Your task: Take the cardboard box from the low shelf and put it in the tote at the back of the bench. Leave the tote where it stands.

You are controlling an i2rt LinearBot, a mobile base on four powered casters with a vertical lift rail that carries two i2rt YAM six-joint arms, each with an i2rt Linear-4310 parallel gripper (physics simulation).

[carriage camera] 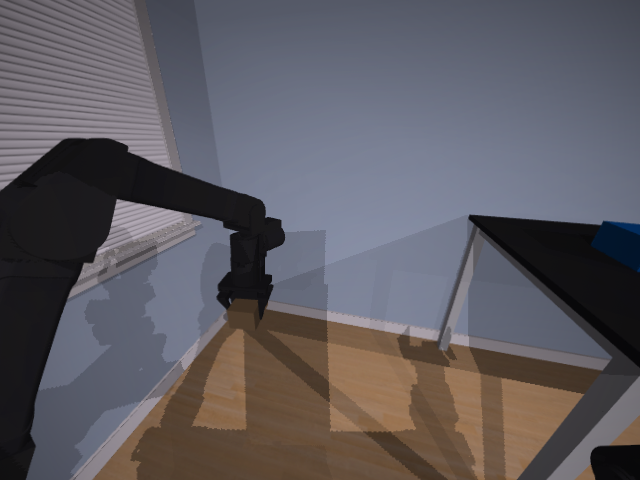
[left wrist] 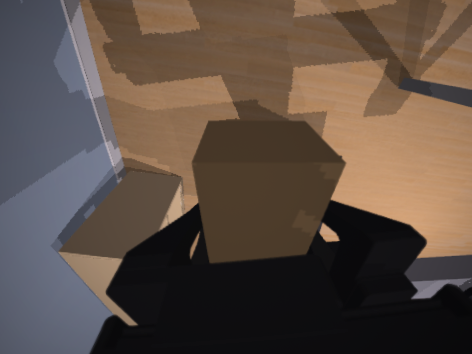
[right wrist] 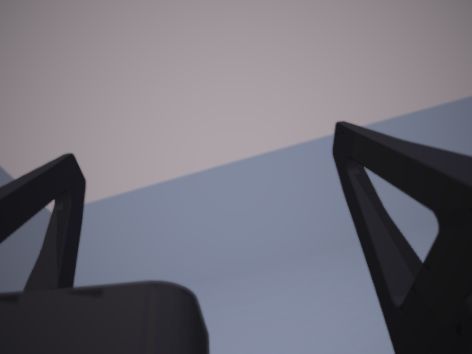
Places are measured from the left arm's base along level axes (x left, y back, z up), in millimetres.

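Pixels of known places: left gripper, fingertip midpoint: [carriage camera: 247, 317] [left wrist: 251, 196]; right gripper, fingertip midpoint: [right wrist: 206, 151].
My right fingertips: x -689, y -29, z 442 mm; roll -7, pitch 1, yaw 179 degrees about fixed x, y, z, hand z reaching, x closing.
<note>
For each thing: its top centre in the pictures, then the offset to it from my right fingertips. "*": a spot on its surface instead. Level surfaces: height alone.
- brown cardboard box, middle of its top: [left wrist: 259, 235] [carriage camera: 248, 298] dx +505, dy -314, dz -362 mm
- blue tote, surface spot: [carriage camera: 617, 241] * dx -666, dy -576, dz -314 mm
- black bench top, its level: dz -370 mm
- window with blinds, surface spot: [carriage camera: 77, 87] * dx +1145, dy -756, dz +129 mm
The brown cardboard box [carriage camera: 244, 315] [left wrist: 260, 205] is held in my left gripper [carriage camera: 245, 308] [left wrist: 251, 196], which is shut on it and points down, left of centre in the carriage view, with floor behind. The blue tote [carriage camera: 617, 241] stands on the black bench top [carriage camera: 547, 258] at the right edge of the carriage view, and part of it is cut off. The box is well to the left of the bench. My right gripper [right wrist: 206, 151] is open and empty in the right wrist view, with wall and ceiling behind it.
The wooden shelf unit [left wrist: 135, 212] shows at the lower left of the left wrist view, against the wall. The bench's pale legs [carriage camera: 461, 289] reach the floor at the right. A window with blinds [carriage camera: 77, 87] and its sill are at the left.
</note>
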